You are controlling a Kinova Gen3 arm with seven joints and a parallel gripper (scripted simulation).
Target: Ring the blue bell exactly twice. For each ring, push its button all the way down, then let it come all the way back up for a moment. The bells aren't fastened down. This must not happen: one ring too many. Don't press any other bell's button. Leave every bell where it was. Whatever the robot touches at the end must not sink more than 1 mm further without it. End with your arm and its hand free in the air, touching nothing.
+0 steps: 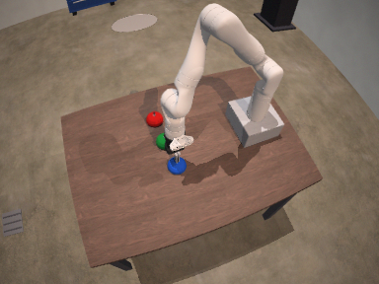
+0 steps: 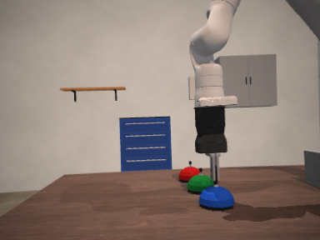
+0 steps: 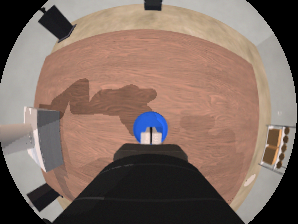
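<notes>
Right now my hand is 40 mm above the blue bell. Also, from my hand: red bell 270 mm to the right, 40 mm below; green bell 140 mm to the right, 40 mm below.
</notes>
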